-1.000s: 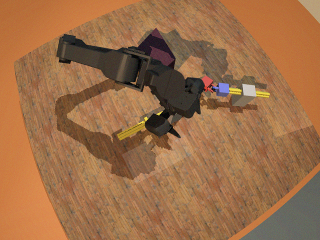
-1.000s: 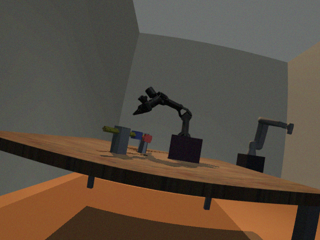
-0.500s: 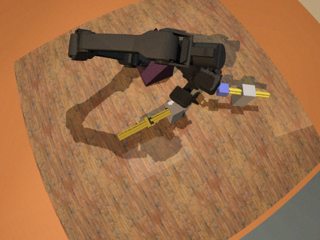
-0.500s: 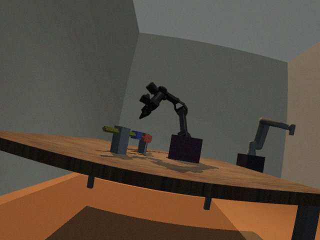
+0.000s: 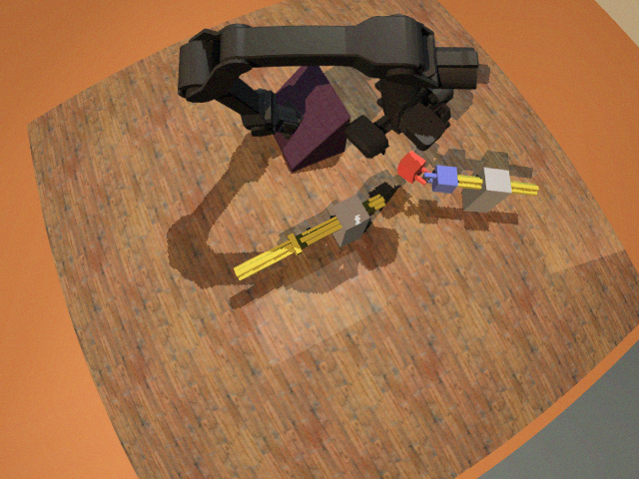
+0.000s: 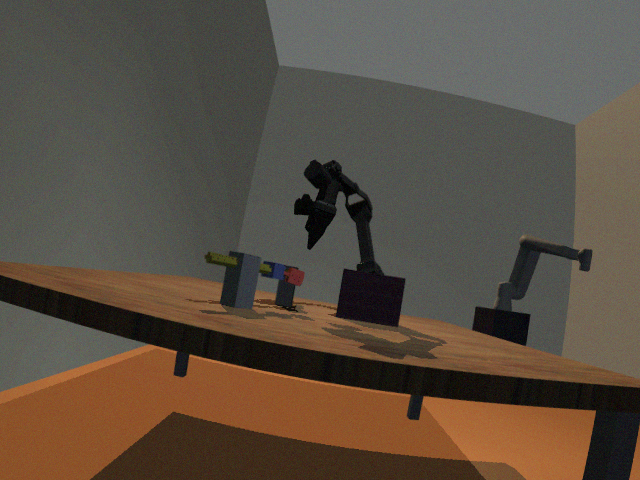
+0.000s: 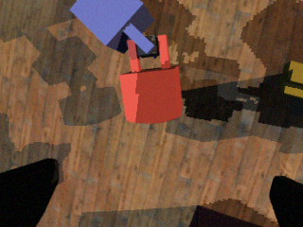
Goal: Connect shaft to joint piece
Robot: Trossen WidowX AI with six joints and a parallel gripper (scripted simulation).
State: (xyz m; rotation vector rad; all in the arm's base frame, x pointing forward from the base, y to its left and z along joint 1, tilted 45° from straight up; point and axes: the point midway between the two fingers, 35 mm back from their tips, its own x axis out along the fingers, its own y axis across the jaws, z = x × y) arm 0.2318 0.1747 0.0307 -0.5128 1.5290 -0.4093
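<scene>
Right now the red joint piece is 9 cm below my gripper tip, 3 cm to the left of it and 3 cm ahead of it.
</scene>
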